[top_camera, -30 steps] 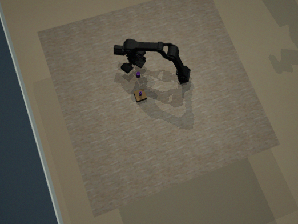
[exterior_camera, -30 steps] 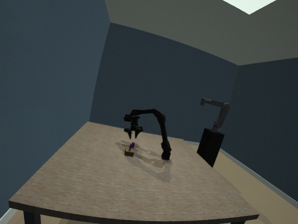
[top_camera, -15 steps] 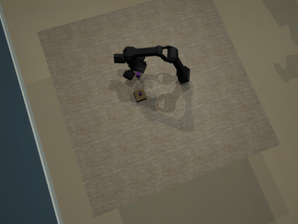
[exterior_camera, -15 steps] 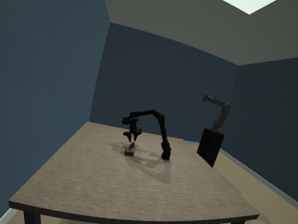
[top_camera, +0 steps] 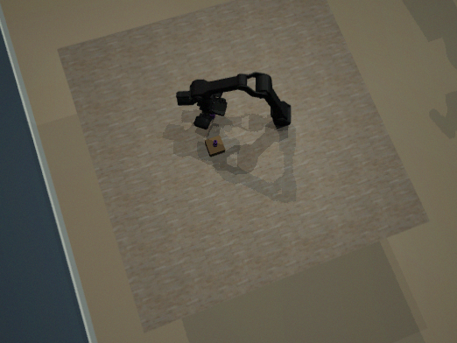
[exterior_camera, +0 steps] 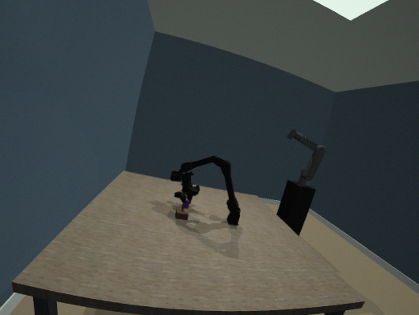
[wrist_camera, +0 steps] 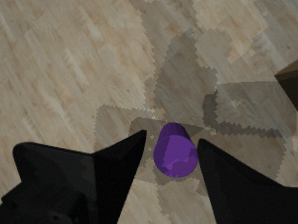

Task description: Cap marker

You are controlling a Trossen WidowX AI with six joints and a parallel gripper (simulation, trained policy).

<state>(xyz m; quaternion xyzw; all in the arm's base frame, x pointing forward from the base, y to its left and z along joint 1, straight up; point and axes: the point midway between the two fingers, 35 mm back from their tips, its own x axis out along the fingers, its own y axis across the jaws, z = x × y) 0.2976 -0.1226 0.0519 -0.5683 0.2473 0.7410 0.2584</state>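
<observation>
The tan holder block lies 14 cm to the left of my gripper tip and 4 cm ahead of it. From my gripper tip the other things lie so: purple cap: 1 cm above.
</observation>
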